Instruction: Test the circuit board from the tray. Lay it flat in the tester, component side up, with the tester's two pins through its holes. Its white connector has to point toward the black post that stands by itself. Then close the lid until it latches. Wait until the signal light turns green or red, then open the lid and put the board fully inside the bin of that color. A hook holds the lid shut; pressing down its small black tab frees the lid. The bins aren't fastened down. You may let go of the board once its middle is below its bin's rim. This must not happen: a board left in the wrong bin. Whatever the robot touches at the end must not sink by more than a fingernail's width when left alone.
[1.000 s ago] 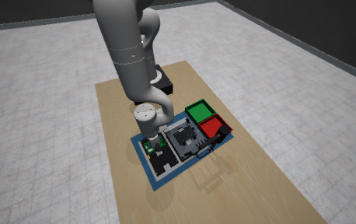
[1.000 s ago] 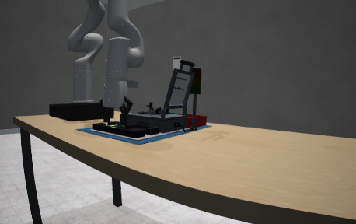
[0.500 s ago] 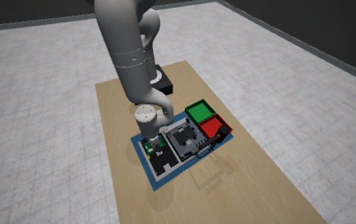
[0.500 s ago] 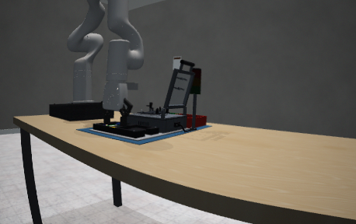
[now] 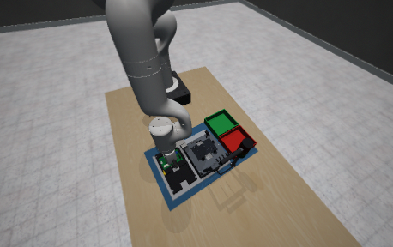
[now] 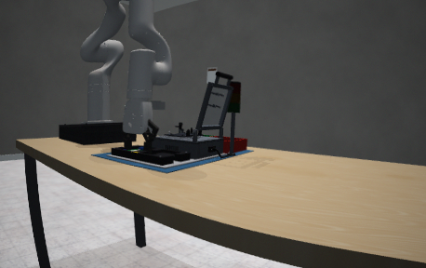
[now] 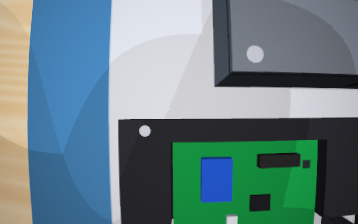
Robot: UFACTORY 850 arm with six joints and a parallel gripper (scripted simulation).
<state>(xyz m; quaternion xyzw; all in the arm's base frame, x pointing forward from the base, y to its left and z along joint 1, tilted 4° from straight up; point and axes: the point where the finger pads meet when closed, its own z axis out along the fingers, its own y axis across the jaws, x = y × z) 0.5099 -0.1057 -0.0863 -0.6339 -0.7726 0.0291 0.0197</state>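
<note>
The green circuit board is right at my hand. Round my hand: green bin (12 cm behind, 35 cm to the left, 1 cm below); then red bin (3 cm ahead, 38 cm to the left, 1 cm below); then tester lid (15 cm ahead, 20 cm to the left, 16 cm above).
</note>
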